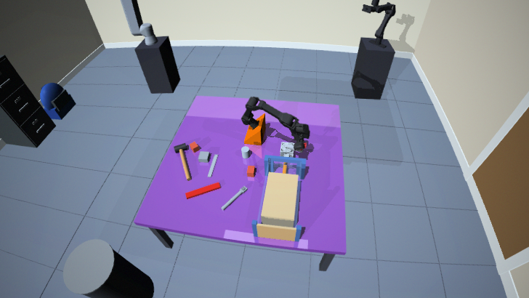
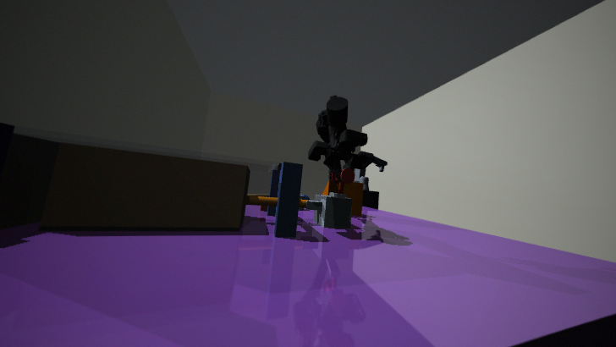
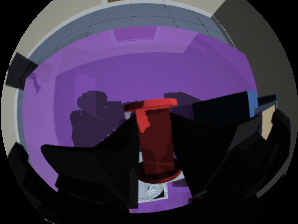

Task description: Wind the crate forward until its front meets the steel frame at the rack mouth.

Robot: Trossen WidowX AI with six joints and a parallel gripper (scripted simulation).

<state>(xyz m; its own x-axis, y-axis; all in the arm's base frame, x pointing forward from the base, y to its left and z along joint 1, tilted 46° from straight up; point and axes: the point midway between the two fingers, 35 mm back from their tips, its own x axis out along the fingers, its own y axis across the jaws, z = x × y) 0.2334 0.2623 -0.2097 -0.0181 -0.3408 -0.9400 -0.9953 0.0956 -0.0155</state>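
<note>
The red knob lies 2 cm to the right of my gripper tip. From my gripper tip the other things lie so: grey bar (63 cm to the right, 13 cm below, 9 cm ahead); then grey winch (12 cm to the right, 10 cm below, 5 cm behind); then winch handle (5 cm to the right, 3 cm below, 1 cm behind).
</note>
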